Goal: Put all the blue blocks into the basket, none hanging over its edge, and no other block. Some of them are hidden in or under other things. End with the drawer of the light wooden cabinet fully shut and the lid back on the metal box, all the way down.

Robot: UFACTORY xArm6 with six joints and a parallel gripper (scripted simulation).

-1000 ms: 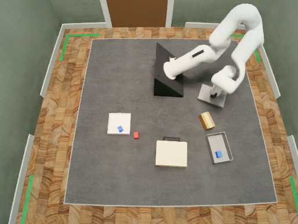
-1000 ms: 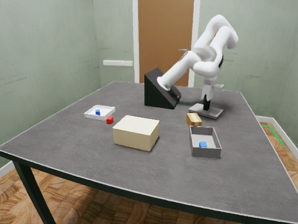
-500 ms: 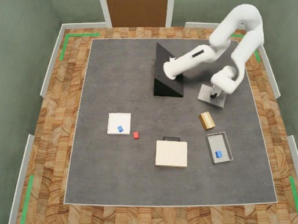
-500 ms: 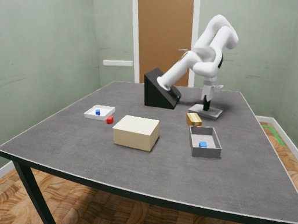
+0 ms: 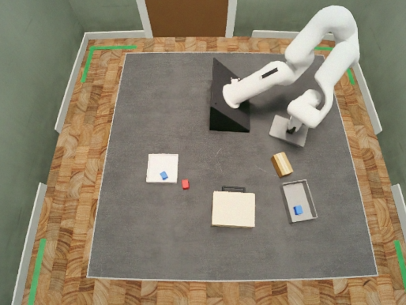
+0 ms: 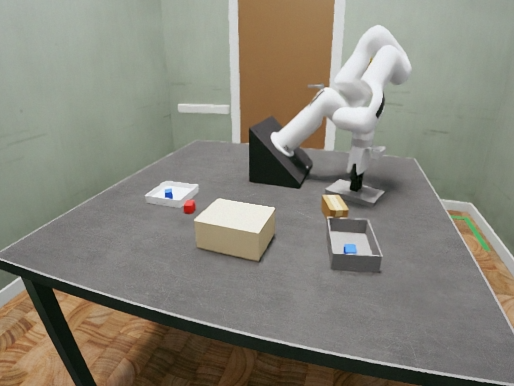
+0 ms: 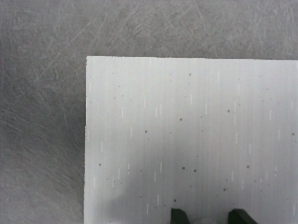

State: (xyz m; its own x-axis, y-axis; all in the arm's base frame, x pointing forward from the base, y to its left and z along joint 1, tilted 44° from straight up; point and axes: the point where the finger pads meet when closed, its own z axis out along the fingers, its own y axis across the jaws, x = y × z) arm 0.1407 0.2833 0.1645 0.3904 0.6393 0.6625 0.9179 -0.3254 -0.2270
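My gripper is now 3 cm above the flat lid. The rest, counted from my hand: grey metal box: 38 cm ahead, 2 cm to the right, 2 cm below; then light wooden cabinet: 41 cm ahead, 33 cm to the right; then brown cardboard box: 20 cm ahead, 7 cm to the right, 1 cm below.
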